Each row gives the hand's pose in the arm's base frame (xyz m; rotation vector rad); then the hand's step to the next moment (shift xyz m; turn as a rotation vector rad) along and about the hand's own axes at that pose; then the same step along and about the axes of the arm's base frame.
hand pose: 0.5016 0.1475 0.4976 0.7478 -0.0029 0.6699
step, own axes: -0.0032 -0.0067 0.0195 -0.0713 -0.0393 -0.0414
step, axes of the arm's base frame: 0.0057 -0.0177 0.0095 -0.0439 -0.0351 -0.0720
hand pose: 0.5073 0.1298 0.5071 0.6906 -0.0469 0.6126
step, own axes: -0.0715 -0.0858 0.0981 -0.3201 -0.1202 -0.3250
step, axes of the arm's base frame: 0.0031 -0.1483 0.0092 -0.2493 -0.0389 -0.3986
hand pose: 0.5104 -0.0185 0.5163 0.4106 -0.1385 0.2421
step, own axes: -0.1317 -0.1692 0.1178 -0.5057 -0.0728 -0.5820
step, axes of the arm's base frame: -0.0926 -0.2256 0.0192 -0.4185 0.0708 -0.6478
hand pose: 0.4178 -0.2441 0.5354 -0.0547 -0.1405 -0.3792
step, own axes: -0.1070 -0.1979 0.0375 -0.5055 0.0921 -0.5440
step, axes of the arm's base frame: -0.1768 -0.1415 0.0267 -0.3617 0.2267 -0.6146
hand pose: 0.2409 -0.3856 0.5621 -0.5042 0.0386 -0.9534
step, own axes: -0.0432 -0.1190 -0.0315 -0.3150 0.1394 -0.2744
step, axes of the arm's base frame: -0.1249 -0.0347 0.0151 -0.1461 0.2056 -0.3610
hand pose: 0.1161 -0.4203 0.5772 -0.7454 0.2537 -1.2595
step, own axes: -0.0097 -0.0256 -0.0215 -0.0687 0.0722 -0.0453
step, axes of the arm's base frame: -0.0347 -0.0018 -0.0019 0.0083 0.0549 -0.0944
